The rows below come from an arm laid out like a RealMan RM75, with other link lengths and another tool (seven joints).
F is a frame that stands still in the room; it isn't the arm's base.
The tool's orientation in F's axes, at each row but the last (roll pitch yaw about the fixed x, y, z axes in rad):
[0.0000 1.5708 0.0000]
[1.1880 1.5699 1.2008]
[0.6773 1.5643 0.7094]
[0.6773 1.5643 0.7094]
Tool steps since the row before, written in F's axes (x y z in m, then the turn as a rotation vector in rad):
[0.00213 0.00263 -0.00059 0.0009 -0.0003 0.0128]
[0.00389 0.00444 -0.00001 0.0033 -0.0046 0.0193]
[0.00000 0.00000 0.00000 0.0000 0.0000 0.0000]
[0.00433 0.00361 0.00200 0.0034 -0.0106 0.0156]
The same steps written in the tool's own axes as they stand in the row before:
[0.00059 0.00263 0.00213 -0.0128 -0.0003 0.0009]
[0.00001 0.00439 0.00395 -0.0193 -0.0046 0.0032]
[0.00000 0.00000 0.00000 0.0000 0.0000 0.0000]
[-0.00196 0.00348 0.00445 -0.0156 -0.0106 0.0031]

